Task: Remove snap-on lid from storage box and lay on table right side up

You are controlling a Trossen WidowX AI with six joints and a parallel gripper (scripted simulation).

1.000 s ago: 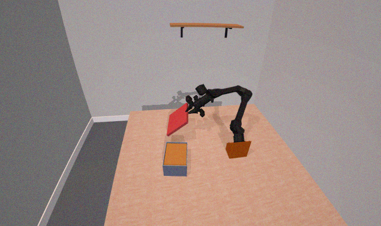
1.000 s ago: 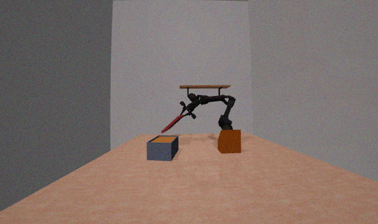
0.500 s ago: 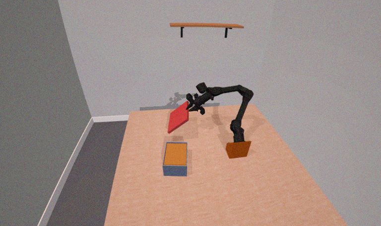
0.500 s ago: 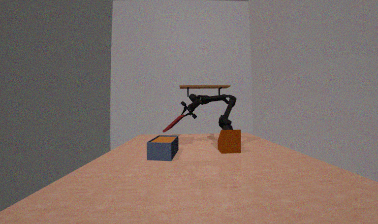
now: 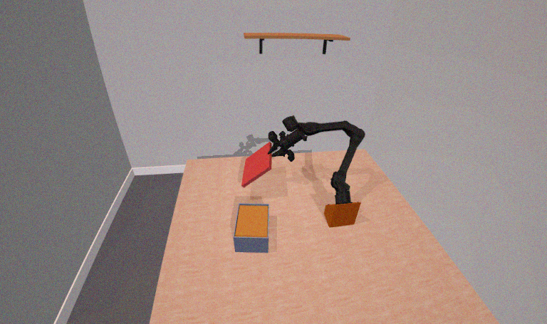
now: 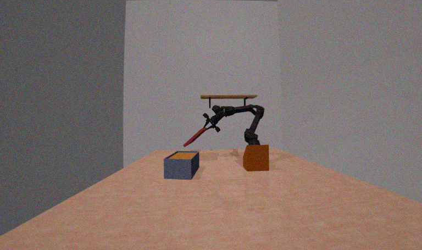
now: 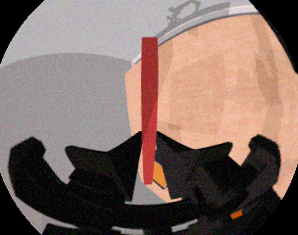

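Now: the red lid 7 cm ahead of my gripper tip, 5 cm below it and 1 cm to the right of it. Also, from my gripper tip: storage box 33 cm to the left, 18 cm below, 10 cm ahead.
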